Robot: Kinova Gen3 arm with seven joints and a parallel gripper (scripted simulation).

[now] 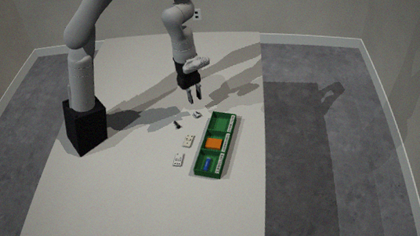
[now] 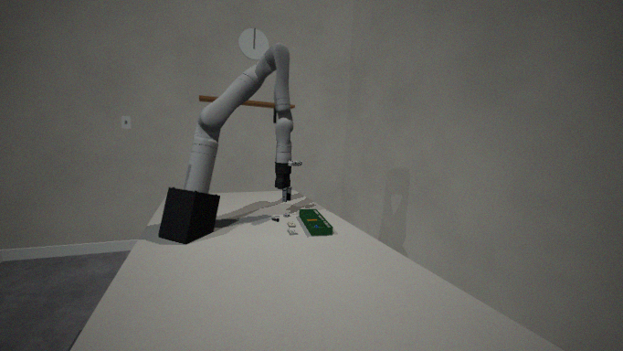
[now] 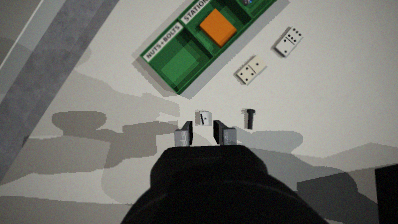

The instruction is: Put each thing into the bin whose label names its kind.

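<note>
Right now the grey piece is 1 cm to the right of my hand and 8 cm below it. The rest, counted from my hand: black bolt: 7 cm behind, 6 cm to the right, 8 cm below; green three-part bin: 7 cm ahead, 15 cm to the right, 7 cm below; orange flat block: 6 cm ahead, 15 cm to the right, 8 cm below.
</note>
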